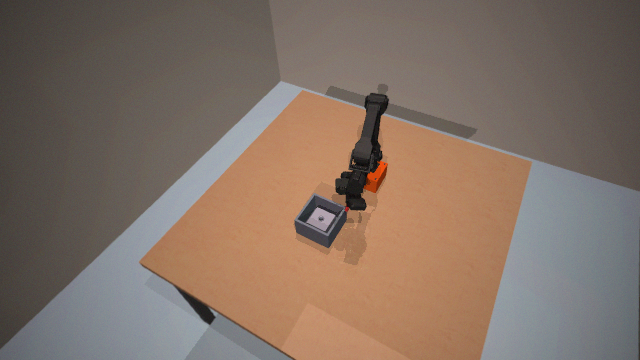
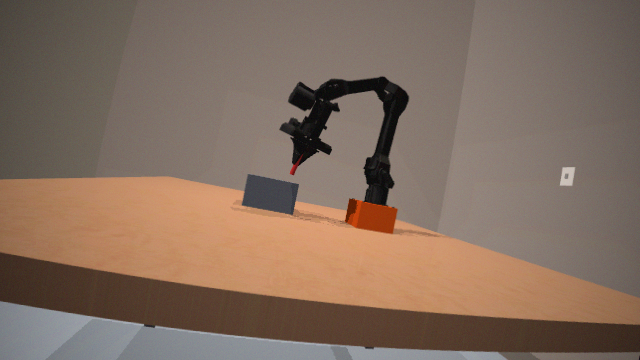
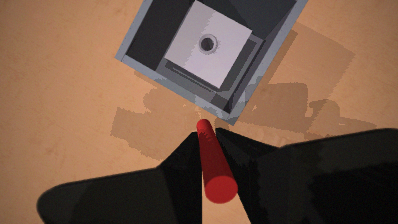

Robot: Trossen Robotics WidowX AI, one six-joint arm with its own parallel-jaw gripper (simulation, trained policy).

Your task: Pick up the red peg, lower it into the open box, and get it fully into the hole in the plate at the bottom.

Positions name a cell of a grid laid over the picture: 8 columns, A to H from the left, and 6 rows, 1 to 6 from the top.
Labels:
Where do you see a red peg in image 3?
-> E6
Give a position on a grey box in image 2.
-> D4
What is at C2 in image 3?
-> A grey box.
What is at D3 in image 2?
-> My gripper.

